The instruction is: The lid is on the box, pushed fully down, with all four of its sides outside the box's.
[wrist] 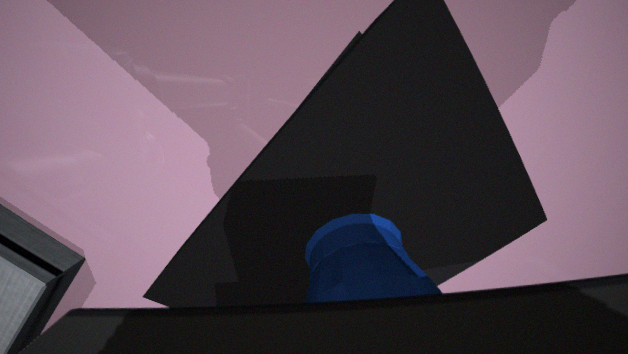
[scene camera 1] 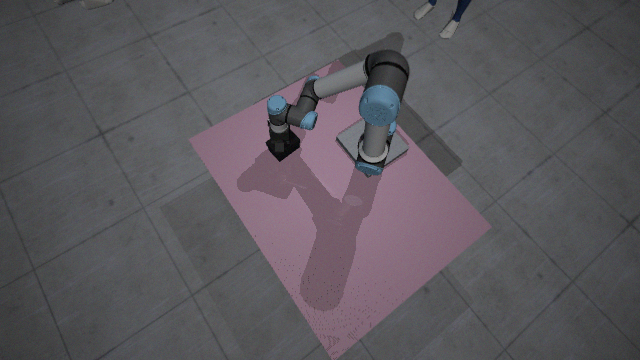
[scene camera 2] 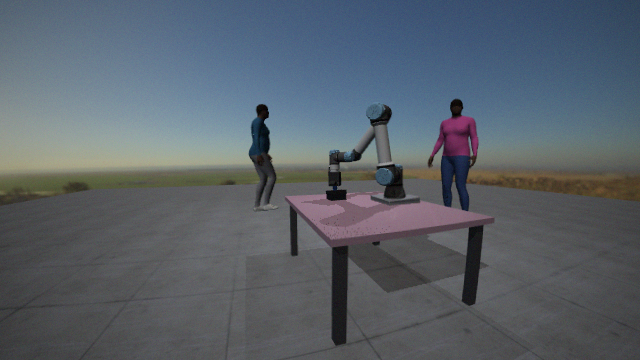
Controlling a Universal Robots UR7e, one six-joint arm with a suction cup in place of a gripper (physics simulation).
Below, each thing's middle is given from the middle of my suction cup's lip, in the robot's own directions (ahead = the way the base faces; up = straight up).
Scene:
Right now my suction cup is 20 mm above the black lid (wrist: 404, 126) and 10 mm past it.

